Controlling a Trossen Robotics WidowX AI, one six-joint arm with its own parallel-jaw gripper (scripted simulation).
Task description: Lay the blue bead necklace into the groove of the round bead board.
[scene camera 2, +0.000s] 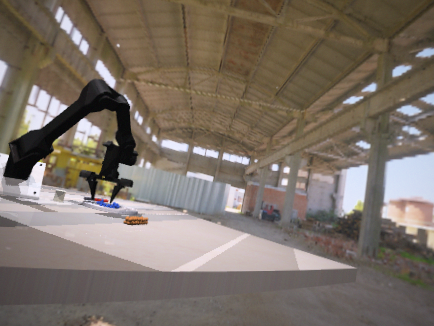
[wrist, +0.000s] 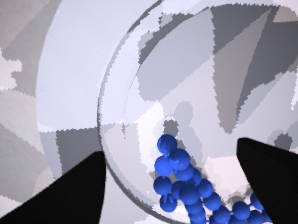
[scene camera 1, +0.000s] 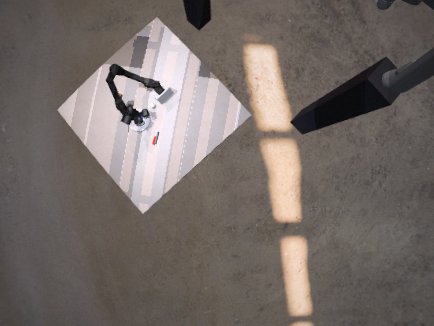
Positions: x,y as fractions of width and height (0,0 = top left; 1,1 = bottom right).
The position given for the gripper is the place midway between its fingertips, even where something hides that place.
The gripper (scene camera 2: 0.23,0.62) is open, holding nothing. Further things: a round white bead board (wrist: 0.71,0.35).
The gripper also shows in the wrist view (wrist: 0.58,0.69).
